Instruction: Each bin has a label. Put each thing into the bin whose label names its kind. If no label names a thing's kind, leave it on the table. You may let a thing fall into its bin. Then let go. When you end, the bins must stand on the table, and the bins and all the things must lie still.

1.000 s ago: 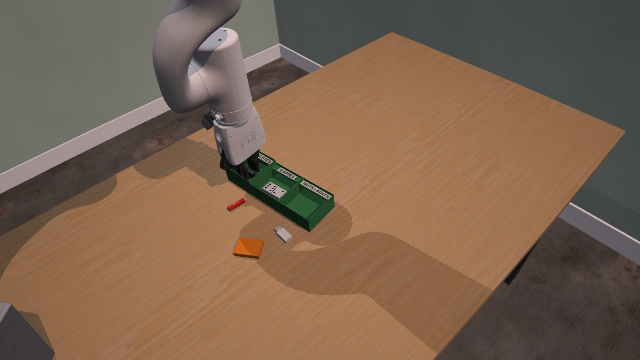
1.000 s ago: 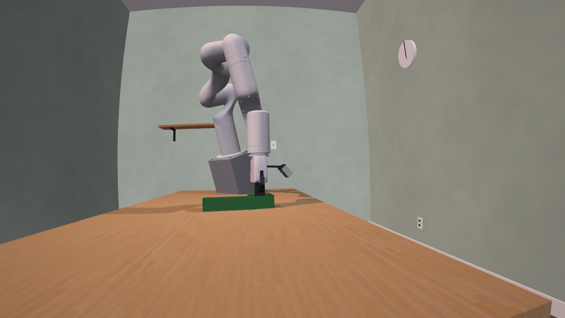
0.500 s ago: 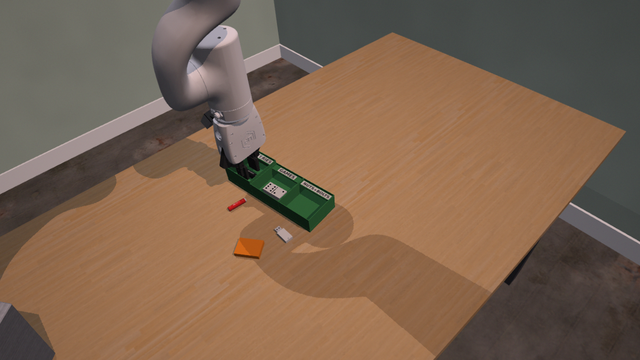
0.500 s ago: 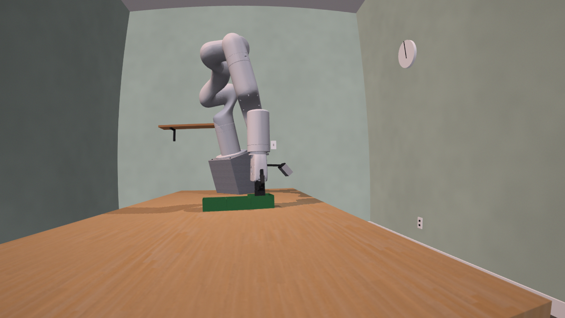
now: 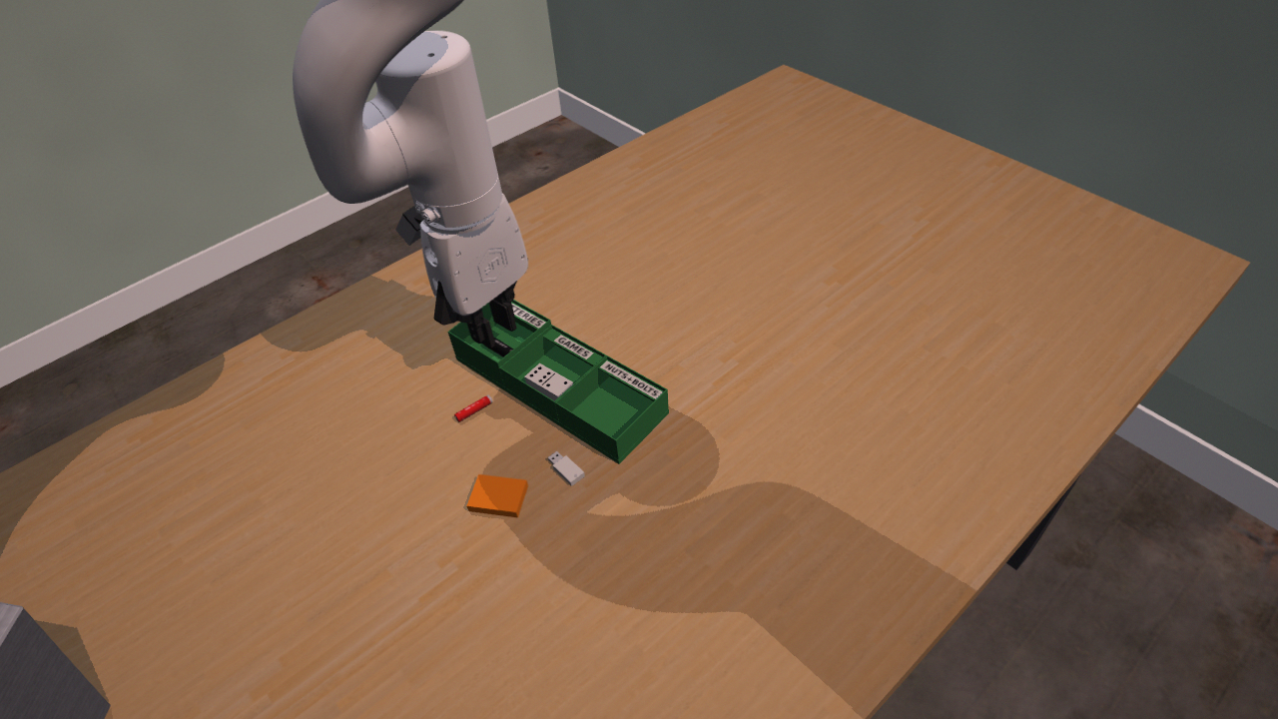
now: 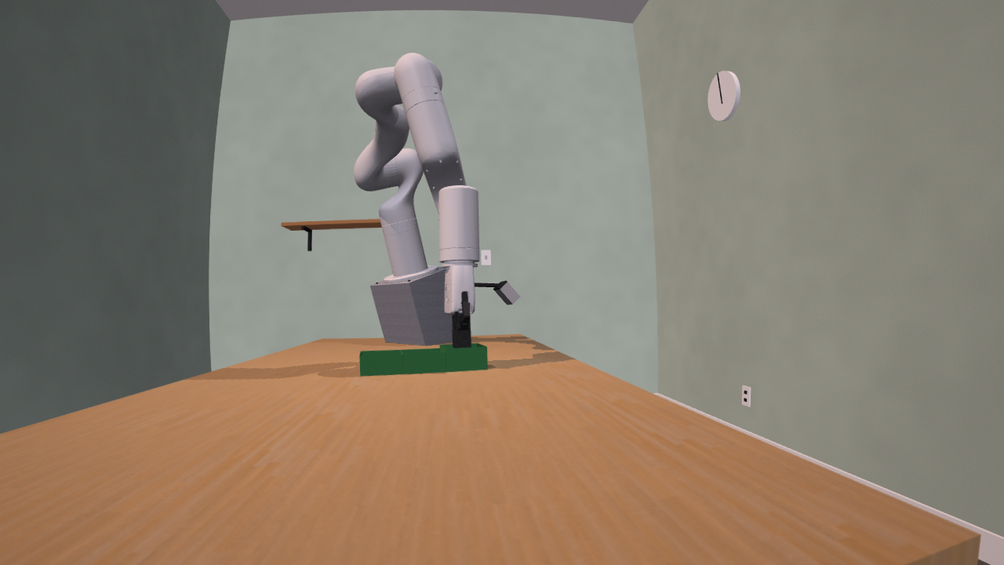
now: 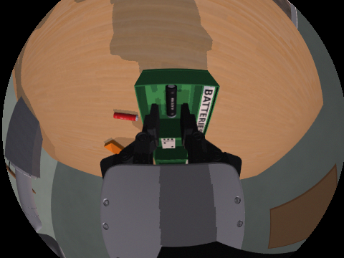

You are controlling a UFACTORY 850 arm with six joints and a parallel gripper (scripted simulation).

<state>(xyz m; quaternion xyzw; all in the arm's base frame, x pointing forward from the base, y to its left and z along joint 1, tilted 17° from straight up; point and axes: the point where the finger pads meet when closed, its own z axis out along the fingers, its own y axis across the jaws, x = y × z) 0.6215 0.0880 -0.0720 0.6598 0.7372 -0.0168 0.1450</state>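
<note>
Right now my hand is 50 mm above the black battery. Round my hand: red battery (70 mm behind, 60 mm below, 40 mm to the right); white USB stick (170 mm to the right, 60 mm below, 60 mm behind); green bin row (80 mm to the right, 40 mm below, 20 mm ahead).
</note>
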